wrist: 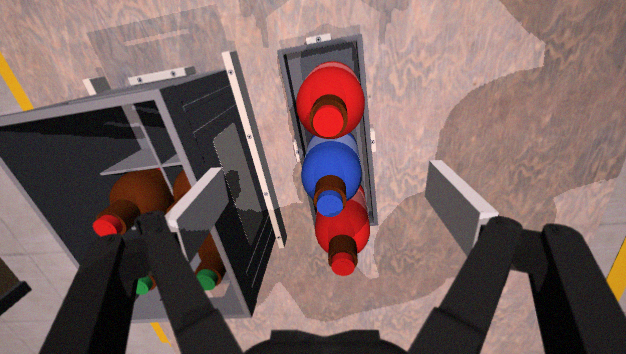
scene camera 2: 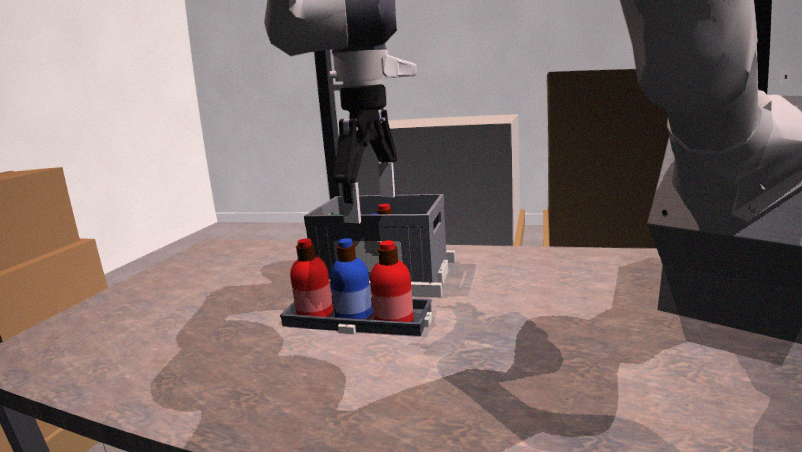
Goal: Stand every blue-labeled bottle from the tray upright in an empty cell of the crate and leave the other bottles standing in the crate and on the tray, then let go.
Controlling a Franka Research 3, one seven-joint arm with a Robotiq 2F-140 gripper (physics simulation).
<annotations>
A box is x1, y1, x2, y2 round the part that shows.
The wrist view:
my gripper: [38, 160, 625, 353]
green-capped bottle: [194, 233, 226, 290]
</annotations>
